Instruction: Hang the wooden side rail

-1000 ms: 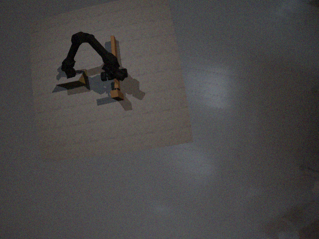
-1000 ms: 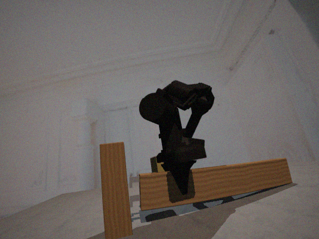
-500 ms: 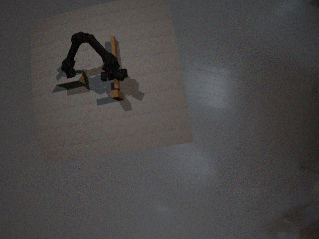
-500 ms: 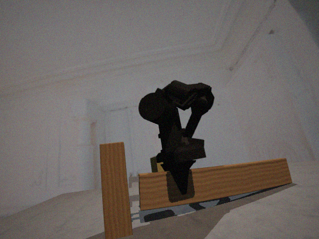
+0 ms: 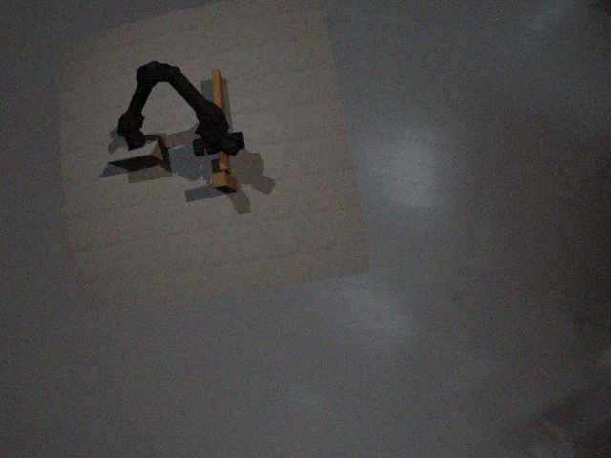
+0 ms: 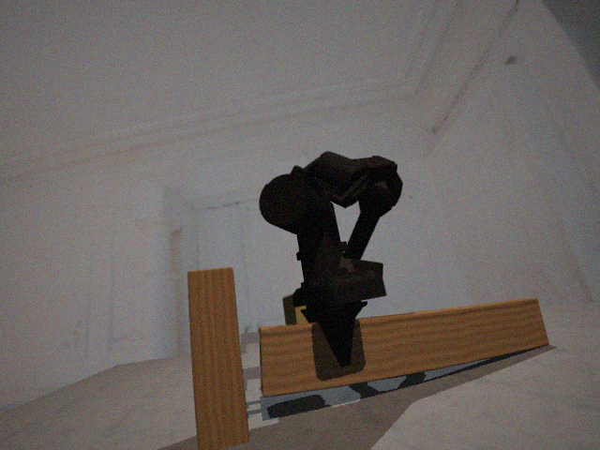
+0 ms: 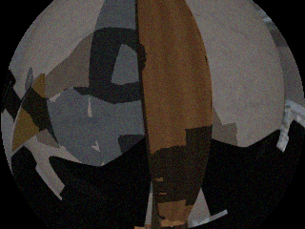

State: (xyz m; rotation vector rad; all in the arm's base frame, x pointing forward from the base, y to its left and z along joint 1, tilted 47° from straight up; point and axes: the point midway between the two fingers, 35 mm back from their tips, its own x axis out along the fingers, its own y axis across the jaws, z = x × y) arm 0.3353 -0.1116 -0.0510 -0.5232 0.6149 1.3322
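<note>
My gripper tip is now 140 mm to the left of the headboard post, 40 mm below it and 20 mm past it.
</note>
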